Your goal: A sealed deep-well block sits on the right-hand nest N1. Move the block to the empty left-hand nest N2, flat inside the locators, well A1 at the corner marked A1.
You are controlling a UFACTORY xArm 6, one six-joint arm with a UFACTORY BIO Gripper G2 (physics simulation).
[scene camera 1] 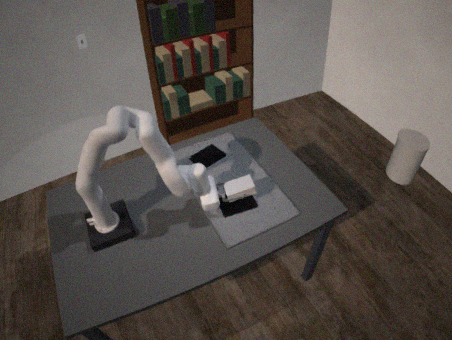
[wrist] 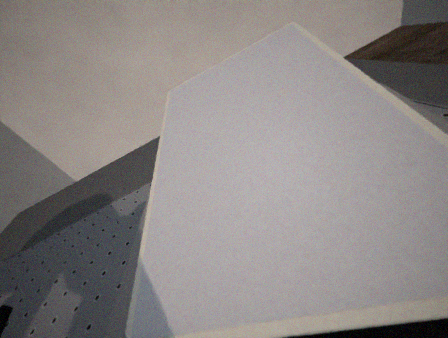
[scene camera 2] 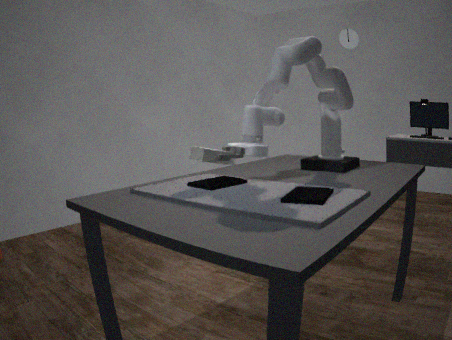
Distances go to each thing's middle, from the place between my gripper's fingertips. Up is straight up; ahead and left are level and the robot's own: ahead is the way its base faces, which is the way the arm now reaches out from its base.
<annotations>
Now: the white sealed deep-well block (wrist: 289, 187) 1 cm behind my hand. Also, from my hand: black nest N2 (scene camera 2: 300, 195): 8 cm behind, 35 cm to the left, 9 cm below.
</annotations>
